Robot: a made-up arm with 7 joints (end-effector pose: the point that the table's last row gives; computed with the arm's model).
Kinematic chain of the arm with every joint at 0, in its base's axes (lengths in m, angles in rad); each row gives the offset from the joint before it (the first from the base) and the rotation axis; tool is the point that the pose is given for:
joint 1: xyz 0 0 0.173 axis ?
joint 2: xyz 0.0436 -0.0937 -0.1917 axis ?
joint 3: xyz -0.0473 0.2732 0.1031 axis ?
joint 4: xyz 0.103 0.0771 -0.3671 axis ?
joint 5: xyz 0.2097 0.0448 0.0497 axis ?
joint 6: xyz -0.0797 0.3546 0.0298 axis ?
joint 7: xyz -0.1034 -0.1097 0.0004 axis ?
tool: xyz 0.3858 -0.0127 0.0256
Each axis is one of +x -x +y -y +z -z.
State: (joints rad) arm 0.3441 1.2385 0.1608 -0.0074 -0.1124 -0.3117 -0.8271
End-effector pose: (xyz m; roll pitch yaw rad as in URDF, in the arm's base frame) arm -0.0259 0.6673 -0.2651 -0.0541 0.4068 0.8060
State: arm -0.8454 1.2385 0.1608 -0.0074 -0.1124 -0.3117 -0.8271
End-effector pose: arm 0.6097 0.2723 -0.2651 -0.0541 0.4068 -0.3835
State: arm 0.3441 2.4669 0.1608 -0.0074 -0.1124 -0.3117 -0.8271
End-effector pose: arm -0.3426 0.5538 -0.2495 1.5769 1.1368 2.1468
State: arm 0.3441 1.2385 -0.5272 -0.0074 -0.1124 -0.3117 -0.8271
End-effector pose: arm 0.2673 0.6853 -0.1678 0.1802 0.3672 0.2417
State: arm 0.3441 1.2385 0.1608 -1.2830 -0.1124 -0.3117 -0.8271
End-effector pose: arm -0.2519 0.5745 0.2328 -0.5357 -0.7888 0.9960
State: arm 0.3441 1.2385 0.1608 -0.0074 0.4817 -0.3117 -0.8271
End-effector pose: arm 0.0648 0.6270 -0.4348 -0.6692 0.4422 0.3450
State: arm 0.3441 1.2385 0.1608 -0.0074 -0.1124 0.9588 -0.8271
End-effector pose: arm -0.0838 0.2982 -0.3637 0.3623 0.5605 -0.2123
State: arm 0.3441 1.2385 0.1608 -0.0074 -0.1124 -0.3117 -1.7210
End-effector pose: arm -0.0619 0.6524 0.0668 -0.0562 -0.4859 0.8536
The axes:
joint 1: +z
joint 2: +y
joint 3: -x
joint 4: +y
joint 5: -z
joint 6: +x
joint 7: +y

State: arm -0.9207 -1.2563 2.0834 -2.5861 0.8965 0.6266 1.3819
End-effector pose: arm 0.2772 -0.2285 -0.3670 -1.8866 0.2678 -0.0374
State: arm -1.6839 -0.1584 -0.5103 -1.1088 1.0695 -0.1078 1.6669
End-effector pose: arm 0.5767 -0.5370 0.1294 1.6258 0.3495 -1.3531
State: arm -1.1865 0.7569 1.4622 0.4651 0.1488 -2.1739 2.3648
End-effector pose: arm 0.1881 0.1982 -0.2327 1.5627 -0.8558 0.4054
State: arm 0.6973 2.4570 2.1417 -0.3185 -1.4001 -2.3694 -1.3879
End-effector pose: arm 0.7057 0.0555 -0.0426 -2.1648 -0.0762 -0.4119
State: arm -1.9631 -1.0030 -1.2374 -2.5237 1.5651 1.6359 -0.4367
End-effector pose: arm 0.2849 0.0040 -0.1893 -0.6496 0.2017 -2.0554
